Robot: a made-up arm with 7 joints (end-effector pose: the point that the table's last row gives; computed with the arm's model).
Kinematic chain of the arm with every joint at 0, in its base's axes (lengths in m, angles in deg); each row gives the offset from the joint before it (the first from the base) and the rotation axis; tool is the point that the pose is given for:
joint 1: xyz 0 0 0.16 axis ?
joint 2: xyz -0.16 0 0.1 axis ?
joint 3: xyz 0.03 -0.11 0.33 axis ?
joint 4: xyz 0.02 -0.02 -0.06 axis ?
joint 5: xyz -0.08 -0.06 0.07 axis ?
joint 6: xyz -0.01 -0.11 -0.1 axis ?
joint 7: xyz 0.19 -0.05 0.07 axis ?
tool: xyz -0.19 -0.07 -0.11
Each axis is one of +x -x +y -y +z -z.
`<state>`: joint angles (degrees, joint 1 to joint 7).
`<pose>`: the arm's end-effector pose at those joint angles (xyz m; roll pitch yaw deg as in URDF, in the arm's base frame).
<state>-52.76 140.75 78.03 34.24 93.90 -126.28 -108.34</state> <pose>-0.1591 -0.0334 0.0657 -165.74 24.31 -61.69</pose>
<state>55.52 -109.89 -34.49 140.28 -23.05 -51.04 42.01</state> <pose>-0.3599 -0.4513 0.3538 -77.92 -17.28 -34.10</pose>
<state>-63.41 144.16 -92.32 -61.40 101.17 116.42 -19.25</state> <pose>0.0044 -0.0308 0.1302 168.92 -52.16 -62.18</pose>
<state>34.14 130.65 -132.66 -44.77 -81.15 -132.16 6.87</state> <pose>0.2074 0.0126 0.1021 -14.87 78.48 -166.90</pose>
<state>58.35 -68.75 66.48 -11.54 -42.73 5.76 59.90</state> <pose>0.2499 -0.4184 0.4184 -154.17 -72.74 -151.03</pose>
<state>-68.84 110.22 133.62 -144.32 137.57 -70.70 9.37</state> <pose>0.1949 -0.2401 -0.0908 69.77 -0.01 -141.55</pose>
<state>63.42 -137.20 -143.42 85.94 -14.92 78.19 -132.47</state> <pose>-0.0568 -0.9796 0.1323 -117.11 -3.23 116.03</pose>
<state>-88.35 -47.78 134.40 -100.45 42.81 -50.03 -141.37</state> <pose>-0.1098 0.3915 0.2571 67.23 -55.79 -89.01</pose>
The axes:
joint 1: +z
joint 2: +y
joint 3: +y
joint 4: +x
joint 5: +y
joint 6: -z
joint 7: -y

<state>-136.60 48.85 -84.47 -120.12 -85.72 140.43 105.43</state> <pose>-0.1518 0.1822 0.7929 150.05 51.53 29.06</pose>
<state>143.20 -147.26 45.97 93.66 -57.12 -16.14 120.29</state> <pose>0.3926 0.2551 0.3119 -88.55 70.20 134.23</pose>
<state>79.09 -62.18 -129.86 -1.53 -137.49 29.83 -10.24</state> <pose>0.2914 -0.5664 0.3889 -16.65 36.77 43.12</pose>
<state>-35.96 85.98 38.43 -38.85 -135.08 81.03 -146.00</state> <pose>-0.0373 -0.6705 0.2655 160.39 14.19 85.29</pose>
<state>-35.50 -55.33 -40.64 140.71 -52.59 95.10 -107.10</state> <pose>-0.0334 0.0953 0.2131 71.56 -44.95 134.09</pose>
